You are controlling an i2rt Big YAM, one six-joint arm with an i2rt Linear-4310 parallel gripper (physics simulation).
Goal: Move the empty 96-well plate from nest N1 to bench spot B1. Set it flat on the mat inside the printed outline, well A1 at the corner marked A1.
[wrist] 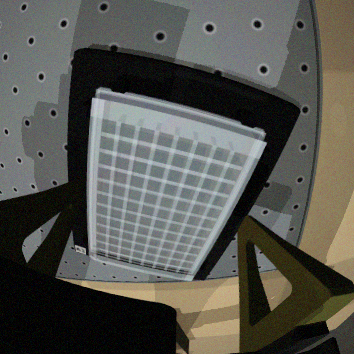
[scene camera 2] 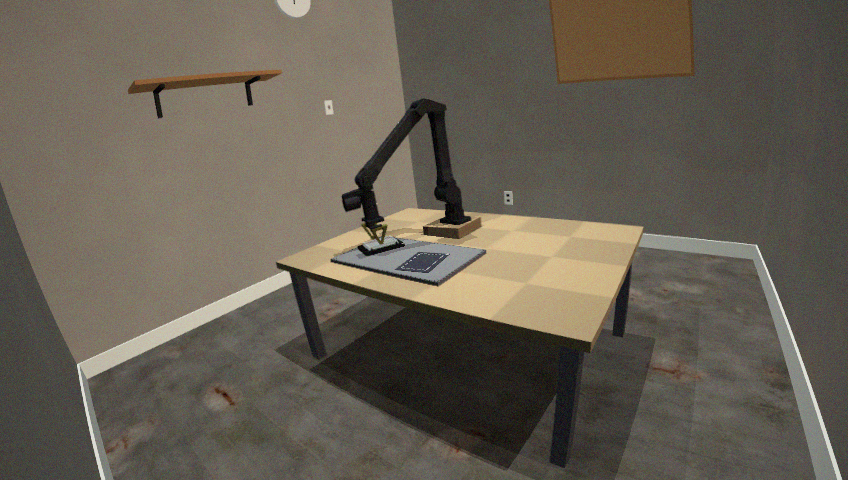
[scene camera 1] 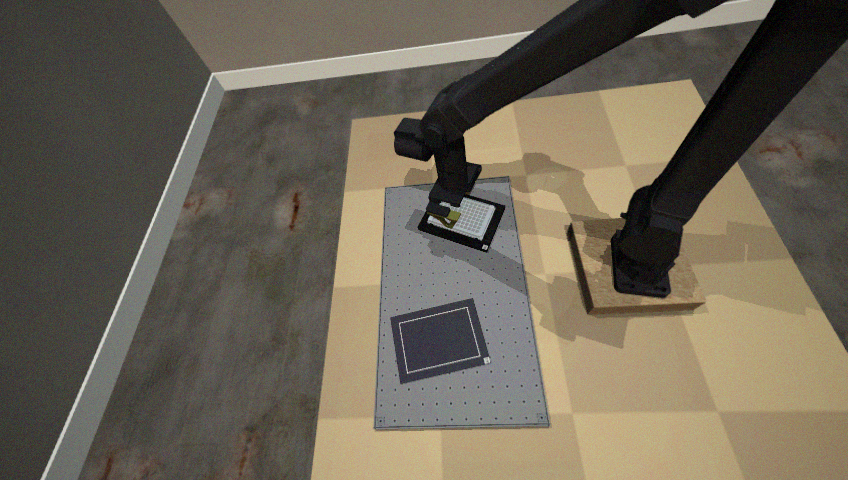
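Seen in the pictures: gripper, between the fingertips: (wrist: 163,207) (scene camera 2: 377,241) (scene camera 1: 457,210); arm's base, origin of its link: (scene camera 2: 455,221) (scene camera 1: 637,265).
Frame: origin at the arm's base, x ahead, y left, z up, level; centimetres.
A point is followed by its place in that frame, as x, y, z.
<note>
The clear-white 96-well plate (scene camera 1: 476,217) @(30.9, -7.9, -0.3) (wrist: 165,185) @(36.1, -9.4, -1.1) sits in the black nest N1 (scene camera 1: 493,227) @(27.1, -6.6, -1.7) (wrist: 175,75) @(41.9, -9.9, -1.7). The nest has an A1 label (scene camera 1: 484,246) @(28.5, -1.7, -1.7) (wrist: 80,249) @(28.3, -1.6, -1.7) at one corner. My gripper (scene camera 1: 450,220) @(35.2, -9.3, -0.3) (scene camera 2: 377,240) @(35.2, -9.3, -0.3) (wrist: 163,207) @(35.2, -9.3, -0.3) is open and holds nothing. It points down over the plate, and in the wrist view one finger shows on each side of it. Whether the fingertips touch anything is hard to tell. The dark mat of B1 (scene camera 1: 440,339) @(34.7, 18.6, -2.7) (scene camera 2: 423,261) @(35.1, 18.8, -2.7) has a white printed outline and a corner label (scene camera 1: 486,360) @(25.8, 21.0, -2.7). The plate's own A1 well cannot be made out.
The nest and mat lie on a grey perforated board (scene camera 1: 458,404) @(29.8, 29.1, -2.9) (scene camera 2: 363,259) @(46.4, -3.0, -2.9) on the checkered wooden table (scene camera 1: 642,368) @(-0.8, 17.7, -4.2) (scene camera 2: 535,285) @(27.3, 59.7, -4.2). My arm's base stands on a wooden block (scene camera 1: 687,285) @(-7.8, 3.0, 0.1) (scene camera 2: 473,226) @(-3.7, 7.0, -2.4) beside the board. A wall shelf (scene camera 2: 205,80) hangs well above the table.
</note>
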